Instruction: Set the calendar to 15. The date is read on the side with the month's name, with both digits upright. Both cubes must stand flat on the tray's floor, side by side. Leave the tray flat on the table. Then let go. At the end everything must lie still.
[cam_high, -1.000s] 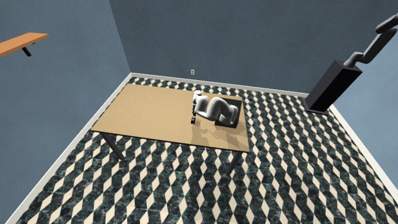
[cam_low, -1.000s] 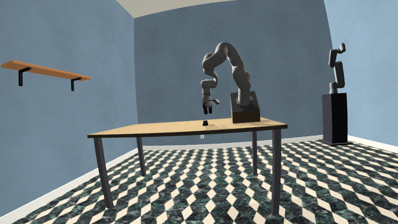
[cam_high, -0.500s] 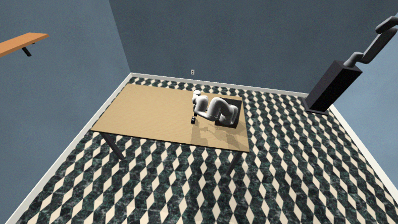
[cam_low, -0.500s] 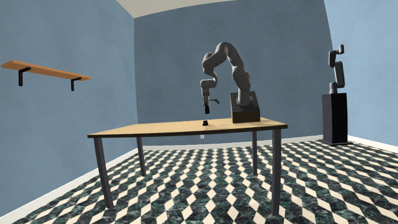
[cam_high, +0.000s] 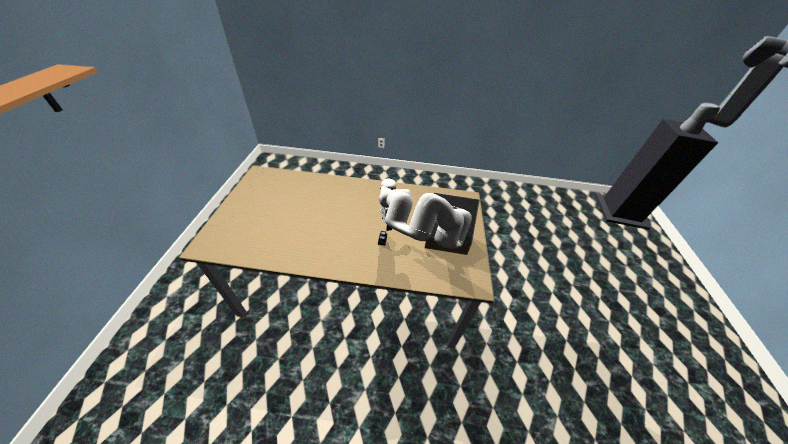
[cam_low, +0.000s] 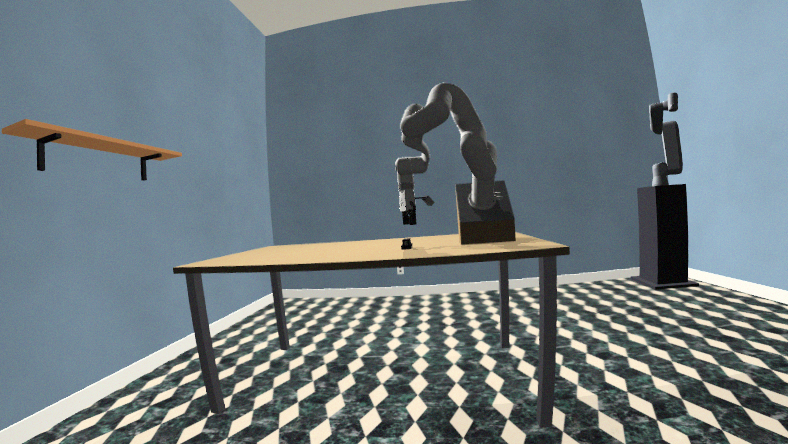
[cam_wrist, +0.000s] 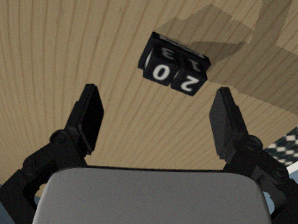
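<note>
Right now the black digit cube is 9 cm below my hand, 2 cm ahead of it and 1 cm to the left of it. From my hand the other things lie so: black cube (9 cm below, 5 cm to the left, 1 cm ahead).
</note>
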